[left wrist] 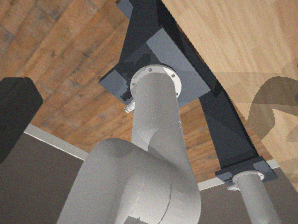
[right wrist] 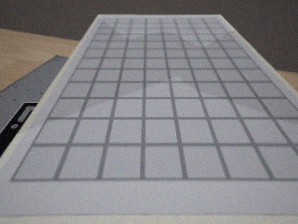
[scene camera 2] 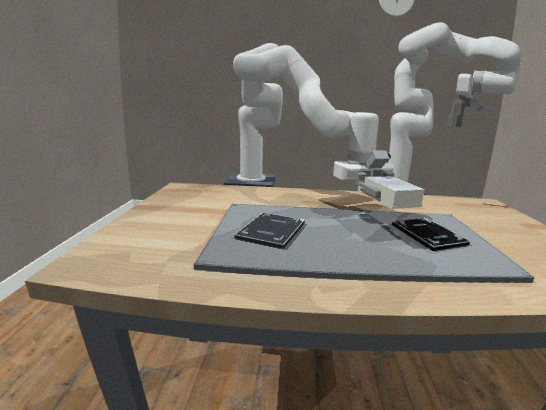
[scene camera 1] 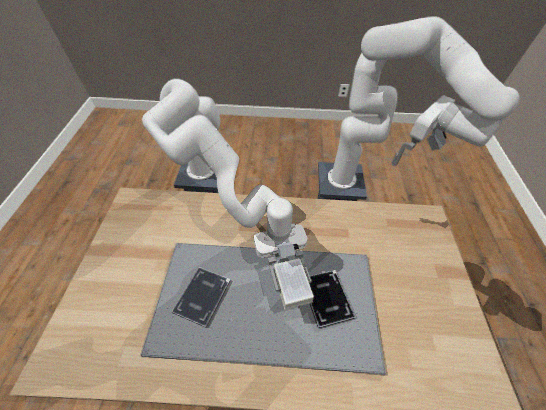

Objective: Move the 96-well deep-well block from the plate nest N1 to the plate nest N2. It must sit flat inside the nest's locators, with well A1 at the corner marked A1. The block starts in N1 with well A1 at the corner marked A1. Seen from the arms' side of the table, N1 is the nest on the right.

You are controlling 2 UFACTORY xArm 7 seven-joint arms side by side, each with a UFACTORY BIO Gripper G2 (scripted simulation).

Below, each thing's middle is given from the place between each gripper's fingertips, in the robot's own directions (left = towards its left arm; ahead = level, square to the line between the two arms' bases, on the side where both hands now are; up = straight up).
The nest N2 (scene camera 1: 333, 295) lies 12 cm to the left of my right hand and 10 cm below it. From my right hand the other things lie so: nest N1 (scene camera 1: 207, 297) (3 cm ahead, 28 cm to the right, 10 cm below); then deep-well block (scene camera 1: 295, 291) (1 cm ahead).
My left gripper is now 43 cm short of the nest N2, 28 cm above it and 25 cm to the left of it. From my left hand the other things lie so: nest N1: 65 cm to the right, 46 cm ahead, 28 cm below; then deep-well block: 44 cm ahead, 37 cm to the right, 17 cm below.
